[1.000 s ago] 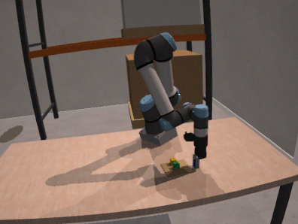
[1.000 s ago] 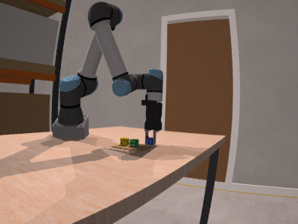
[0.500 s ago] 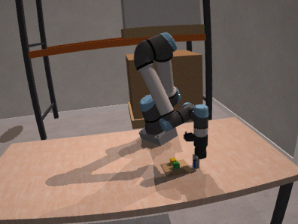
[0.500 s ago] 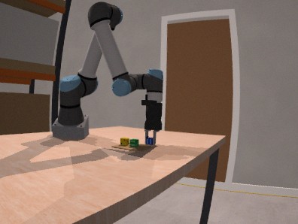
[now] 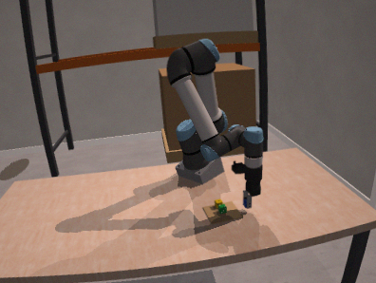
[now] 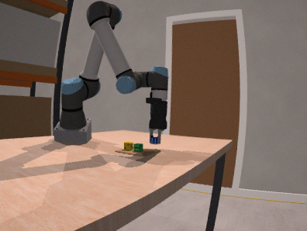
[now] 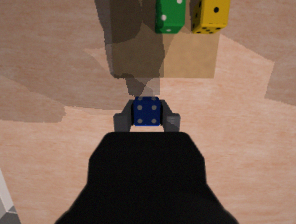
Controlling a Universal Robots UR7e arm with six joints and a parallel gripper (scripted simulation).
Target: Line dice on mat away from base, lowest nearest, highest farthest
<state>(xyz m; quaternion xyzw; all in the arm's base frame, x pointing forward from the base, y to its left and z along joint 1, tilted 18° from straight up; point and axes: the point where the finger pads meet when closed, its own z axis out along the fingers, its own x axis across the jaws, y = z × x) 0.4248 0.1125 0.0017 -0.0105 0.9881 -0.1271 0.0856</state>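
Right now the green die is 110 mm to the right of my hand, 30 mm behind it and 20 mm below it. The rest, counted from my hand: tan mat (110 mm to the right, 40 mm below, 20 mm behind); then blue die (right at my hand); then yellow die (110 mm to the right, 70 mm behind, 20 mm below).
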